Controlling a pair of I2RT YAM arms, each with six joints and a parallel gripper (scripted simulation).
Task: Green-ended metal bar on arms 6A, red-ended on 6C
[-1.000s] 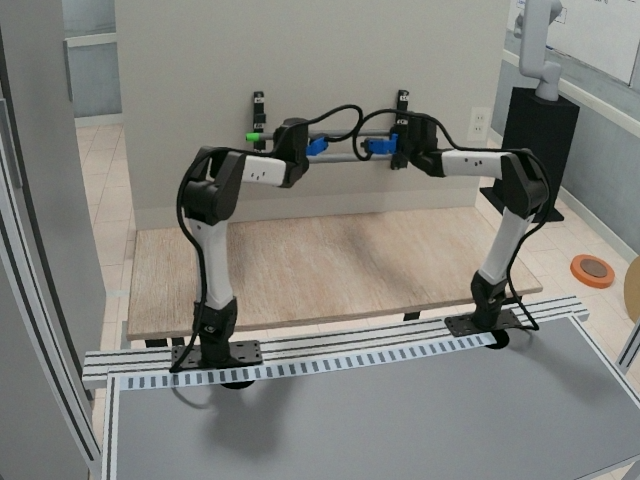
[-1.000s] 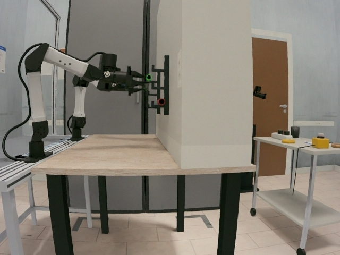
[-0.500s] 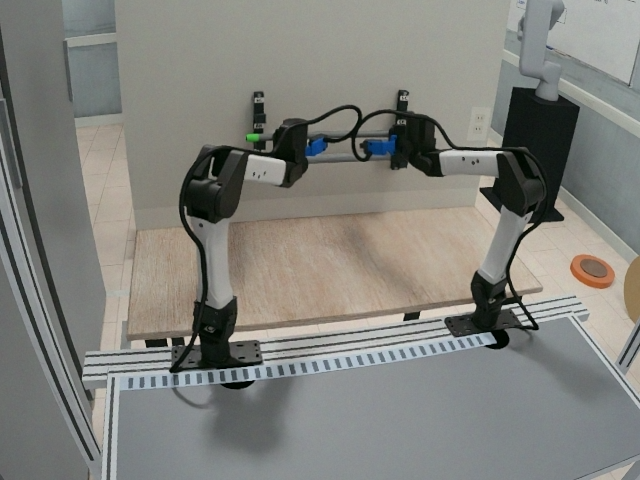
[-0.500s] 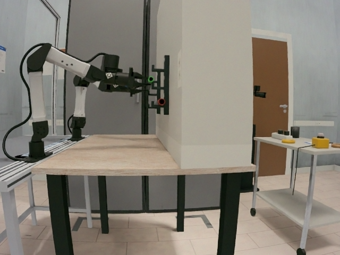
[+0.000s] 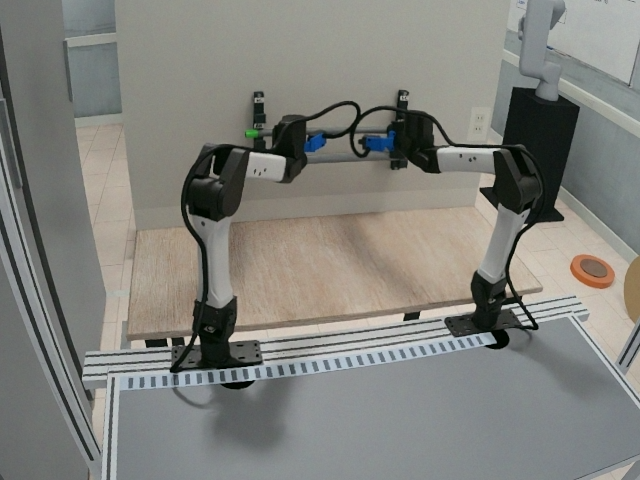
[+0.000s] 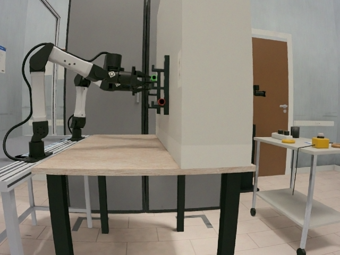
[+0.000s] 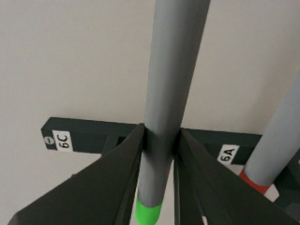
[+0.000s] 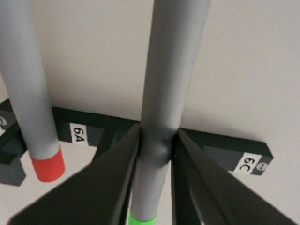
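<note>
Now: the green-ended bar 15 cm to the left of my right hand. From my right hand the other things lie so: beige wall panel (18 cm ahead, 18 cm to the left, 15 cm above); then wall socket (7 cm ahead, 32 cm to the right); then red-ended bar (3 cm ahead, 15 cm to the left, 10 cm below).
</note>
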